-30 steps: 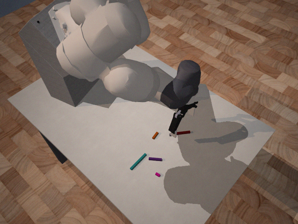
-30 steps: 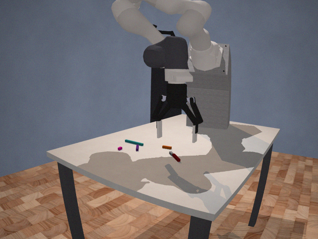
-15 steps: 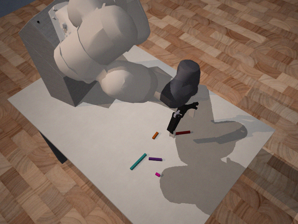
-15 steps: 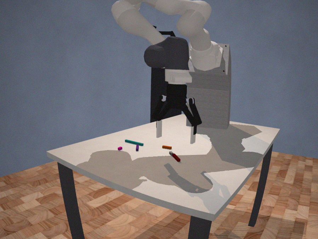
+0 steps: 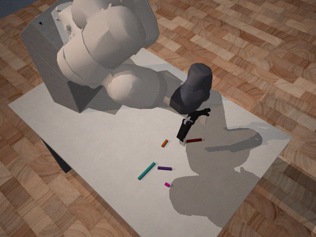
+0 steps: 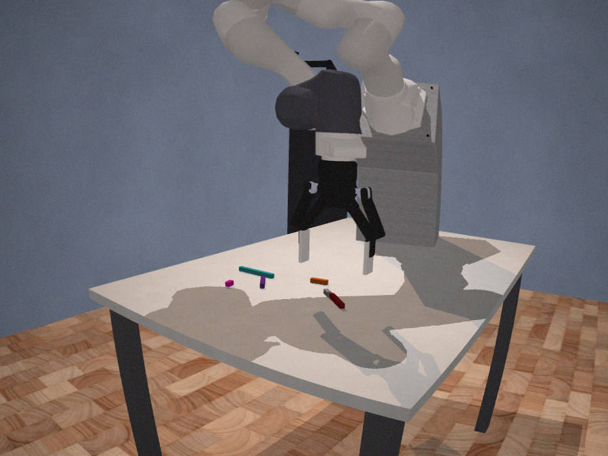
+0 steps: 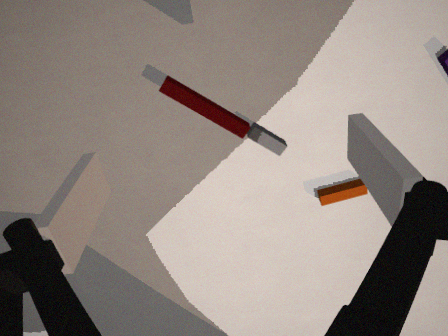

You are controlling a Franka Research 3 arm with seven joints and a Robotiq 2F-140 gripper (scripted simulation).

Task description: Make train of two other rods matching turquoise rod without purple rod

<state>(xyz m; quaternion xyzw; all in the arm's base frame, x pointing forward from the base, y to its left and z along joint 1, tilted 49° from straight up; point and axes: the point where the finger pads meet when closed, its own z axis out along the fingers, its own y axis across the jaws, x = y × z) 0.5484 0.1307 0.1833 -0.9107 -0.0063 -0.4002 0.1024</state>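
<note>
My gripper is now 8 cm above the red rod and 1 cm to the right of it. Also, from my hand: purple rod (18 cm to the right, 8 cm below, 2 cm ahead); grey rod (8 cm below, 3 cm to the right, 2 cm behind); orange rod (10 cm to the right, 8 cm below, 7 cm behind).
</note>
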